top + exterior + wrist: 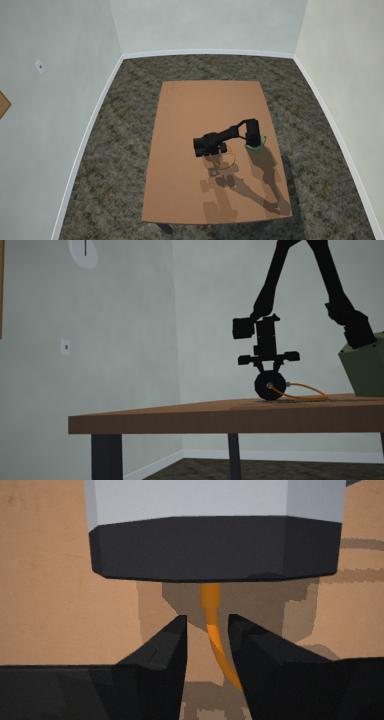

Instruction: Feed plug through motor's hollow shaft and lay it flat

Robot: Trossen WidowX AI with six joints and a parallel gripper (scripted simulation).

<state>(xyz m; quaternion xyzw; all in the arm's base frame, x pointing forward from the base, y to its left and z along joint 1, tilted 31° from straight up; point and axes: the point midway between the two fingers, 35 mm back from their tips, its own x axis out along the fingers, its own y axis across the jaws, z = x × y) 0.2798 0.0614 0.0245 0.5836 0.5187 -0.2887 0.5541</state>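
Now: the orange cable 2 cm to the right of my hand and 4 cm below it. Also, from my hand: plug 1 cm ahead, 4 cm to the right, 3 cm below; grey stub 3 cm behind, 9 cm to the right, 3 cm below.
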